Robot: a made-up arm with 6 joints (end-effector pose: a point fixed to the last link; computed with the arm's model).
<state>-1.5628 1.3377 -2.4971 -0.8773 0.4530 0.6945</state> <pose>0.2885 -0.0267 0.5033 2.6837 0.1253 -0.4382</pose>
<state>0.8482 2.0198 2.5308 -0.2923 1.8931 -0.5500</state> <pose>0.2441 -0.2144 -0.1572 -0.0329 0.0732 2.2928</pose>
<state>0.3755 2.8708 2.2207 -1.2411 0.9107 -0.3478</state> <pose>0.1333 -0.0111 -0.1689 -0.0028 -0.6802 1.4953</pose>
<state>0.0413 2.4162 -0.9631 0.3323 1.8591 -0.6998</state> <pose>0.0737 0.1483 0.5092 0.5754 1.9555 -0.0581</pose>
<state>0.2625 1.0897 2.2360 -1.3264 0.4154 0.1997</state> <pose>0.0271 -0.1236 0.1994 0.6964 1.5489 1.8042</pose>
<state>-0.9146 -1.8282 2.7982 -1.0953 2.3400 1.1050</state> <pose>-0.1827 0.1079 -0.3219 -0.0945 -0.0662 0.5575</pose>
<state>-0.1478 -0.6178 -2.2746 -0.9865 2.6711 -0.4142</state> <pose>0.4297 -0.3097 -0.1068 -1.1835 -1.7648 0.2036</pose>
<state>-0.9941 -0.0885 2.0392 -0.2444 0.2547 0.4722</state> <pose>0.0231 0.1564 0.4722 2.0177 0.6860 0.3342</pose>
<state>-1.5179 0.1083 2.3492 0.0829 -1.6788 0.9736</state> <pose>0.8783 -0.0529 0.2185 0.9851 -1.1921 -1.9126</pose>
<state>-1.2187 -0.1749 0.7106 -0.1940 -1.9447 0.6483</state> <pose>0.5617 -0.2633 0.5695 -2.2538 0.6991 1.7608</pose>
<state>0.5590 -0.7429 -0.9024 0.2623 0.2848 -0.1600</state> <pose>-0.0917 -0.0857 0.4177 2.8095 0.6344 -0.1615</pose>
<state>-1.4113 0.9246 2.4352 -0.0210 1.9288 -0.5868</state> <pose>-0.0254 0.0270 -0.1275 0.5185 -0.0861 0.6005</pose>
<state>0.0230 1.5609 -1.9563 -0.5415 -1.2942 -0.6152</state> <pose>0.0436 0.3165 -0.4248 -1.0853 0.5833 -1.7882</pose>
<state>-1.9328 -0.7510 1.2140 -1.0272 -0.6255 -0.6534</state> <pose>0.1464 0.1262 0.5288 1.8109 0.3396 -0.1209</pose>
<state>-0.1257 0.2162 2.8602 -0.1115 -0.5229 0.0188</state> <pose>-0.1349 0.5284 0.0171 0.1601 0.8349 -0.4051</pose>
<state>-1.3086 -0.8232 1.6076 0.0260 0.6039 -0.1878</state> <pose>-0.0005 0.0301 0.4115 1.8473 0.7949 0.3973</pose>
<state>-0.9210 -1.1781 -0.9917 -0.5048 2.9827 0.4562</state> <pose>0.6753 -0.1719 -0.2196 -0.7046 -1.0450 1.8929</pose>
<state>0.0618 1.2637 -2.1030 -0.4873 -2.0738 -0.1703</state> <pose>0.1957 -0.0592 -0.5017 -1.1301 -0.5244 -1.6139</pose>
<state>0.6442 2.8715 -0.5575 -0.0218 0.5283 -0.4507</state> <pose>0.0298 0.4533 0.2113 -0.2516 1.9704 -0.9244</pose>
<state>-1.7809 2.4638 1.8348 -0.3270 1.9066 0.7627</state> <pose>0.0704 0.0802 -0.2728 -0.0892 -0.3364 0.3278</pose>
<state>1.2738 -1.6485 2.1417 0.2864 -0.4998 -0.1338</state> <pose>-0.2698 -0.1826 0.3683 -2.0643 1.0455 0.6338</pose>
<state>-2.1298 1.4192 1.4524 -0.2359 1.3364 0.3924</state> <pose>0.3324 0.1098 -0.2336 0.1016 -1.0166 0.3271</pose>
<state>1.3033 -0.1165 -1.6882 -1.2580 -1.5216 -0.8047</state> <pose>0.1089 -0.4213 0.4244 2.4317 1.6551 0.0935</pose>
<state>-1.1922 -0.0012 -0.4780 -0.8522 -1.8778 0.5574</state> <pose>-0.2763 -0.1234 0.4313 -2.1967 1.0331 -0.1967</pose>
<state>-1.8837 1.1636 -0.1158 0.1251 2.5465 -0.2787</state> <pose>0.1964 -0.4945 0.1188 -2.0502 -0.9041 0.0295</pose>
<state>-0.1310 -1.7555 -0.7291 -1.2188 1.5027 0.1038</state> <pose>0.0995 0.1926 -0.3038 -1.8046 0.5418 -2.3777</pose>
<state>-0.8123 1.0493 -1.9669 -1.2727 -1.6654 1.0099</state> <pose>0.3936 0.5960 -0.3299 0.4212 0.5572 -1.6337</pose>
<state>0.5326 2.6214 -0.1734 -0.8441 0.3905 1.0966</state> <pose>0.4328 0.2261 -0.0028 1.3880 1.2313 -2.2256</pose>
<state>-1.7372 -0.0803 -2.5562 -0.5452 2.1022 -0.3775</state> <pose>0.1277 -0.3866 0.0294 2.1082 1.3855 1.5157</pose>
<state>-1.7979 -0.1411 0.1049 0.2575 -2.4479 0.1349</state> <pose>0.2942 -0.5423 0.0175 -1.4437 -0.2964 1.0098</pose>
